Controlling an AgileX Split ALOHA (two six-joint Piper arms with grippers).
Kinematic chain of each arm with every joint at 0, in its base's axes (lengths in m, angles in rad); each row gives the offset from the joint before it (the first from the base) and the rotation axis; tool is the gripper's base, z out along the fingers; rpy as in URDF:
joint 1: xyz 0 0 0.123 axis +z
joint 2: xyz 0 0 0 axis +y
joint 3: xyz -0.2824 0 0.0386 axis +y
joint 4: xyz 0.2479 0 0.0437 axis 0.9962 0 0.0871
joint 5: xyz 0 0 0 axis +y
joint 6: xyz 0.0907 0 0.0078 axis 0.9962 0 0.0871
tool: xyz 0 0 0 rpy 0 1.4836 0
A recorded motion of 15 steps. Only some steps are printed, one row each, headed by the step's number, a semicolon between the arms.
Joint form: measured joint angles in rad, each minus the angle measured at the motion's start. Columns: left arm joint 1, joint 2, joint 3, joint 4, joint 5, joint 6; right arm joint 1, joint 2, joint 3, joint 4, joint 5, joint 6.
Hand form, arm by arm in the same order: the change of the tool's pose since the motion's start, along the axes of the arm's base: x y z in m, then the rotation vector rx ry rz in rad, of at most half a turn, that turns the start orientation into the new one. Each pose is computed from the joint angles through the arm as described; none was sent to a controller.
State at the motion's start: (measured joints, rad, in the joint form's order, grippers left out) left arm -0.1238 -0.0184 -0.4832 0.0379 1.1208 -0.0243; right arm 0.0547 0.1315 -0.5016 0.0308 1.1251 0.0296
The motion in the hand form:
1: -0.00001 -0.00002 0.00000 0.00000 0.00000 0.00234; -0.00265 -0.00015 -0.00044 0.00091 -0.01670 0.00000
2: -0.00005 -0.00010 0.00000 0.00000 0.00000 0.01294; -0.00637 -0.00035 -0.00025 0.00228 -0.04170 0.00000
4: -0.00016 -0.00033 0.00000 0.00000 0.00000 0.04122; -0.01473 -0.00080 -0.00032 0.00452 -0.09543 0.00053
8: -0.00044 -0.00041 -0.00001 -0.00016 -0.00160 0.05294; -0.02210 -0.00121 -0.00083 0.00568 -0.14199 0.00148
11: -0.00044 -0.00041 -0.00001 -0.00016 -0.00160 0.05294; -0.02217 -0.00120 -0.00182 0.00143 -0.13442 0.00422
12: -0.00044 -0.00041 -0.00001 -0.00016 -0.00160 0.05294; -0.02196 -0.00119 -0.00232 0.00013 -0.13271 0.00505
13: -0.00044 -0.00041 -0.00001 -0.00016 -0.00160 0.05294; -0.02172 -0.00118 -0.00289 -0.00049 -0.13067 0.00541
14: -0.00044 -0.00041 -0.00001 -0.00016 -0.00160 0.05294; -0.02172 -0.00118 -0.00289 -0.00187 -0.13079 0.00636
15: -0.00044 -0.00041 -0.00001 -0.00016 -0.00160 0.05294; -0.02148 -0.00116 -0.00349 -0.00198 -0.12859 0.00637
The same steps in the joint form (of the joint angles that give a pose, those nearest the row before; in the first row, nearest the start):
1: 0.0024 0.0000 0.0000 0.0000 0.0000 0.0000; 0.0001 -0.0190 0.0022 -0.0001 0.0000 0.0001
2: 0.0129 0.0000 0.0000 0.0000 0.0000 0.0000; 0.0000 -0.0440 0.0022 0.0000 0.0000 0.0000
4: 0.0412 0.0000 0.0000 0.0000 0.0000 0.0000; -0.0001 -0.0995 0.0022 0.0001 0.0018 -0.0009
8: 0.0530 -0.0016 0.0000 0.0000 0.0000 0.0000; 0.0000 -0.1484 0.0022 -0.0001 0.0042 -0.0024
11: 0.0530 -0.0016 0.0000 0.0000 0.0000 0.0000; 0.0000 -0.1484 0.0041 0.0000 0.0102 -0.0070
12: 0.0530 -0.0016 0.0000 0.0000 0.0000 0.0000; 0.0000 -0.1484 0.0059 0.0000 0.0102 -0.0084
13: 0.0530 -0.0016 0.0000 0.0000 0.0000 0.0000; 0.0000 -0.1484 0.0080 0.0000 0.0102 -0.0090
14: 0.0530 -0.0016 0.0000 0.0000 0.0000 0.0000; 0.0000 -0.1484 0.0080 0.0000 0.0102 -0.0107
15: 0.0530 -0.0016 0.0000 0.0000 0.0000 0.0000; 0.0000 -0.1484 0.0102 0.0000 0.0102 -0.0108

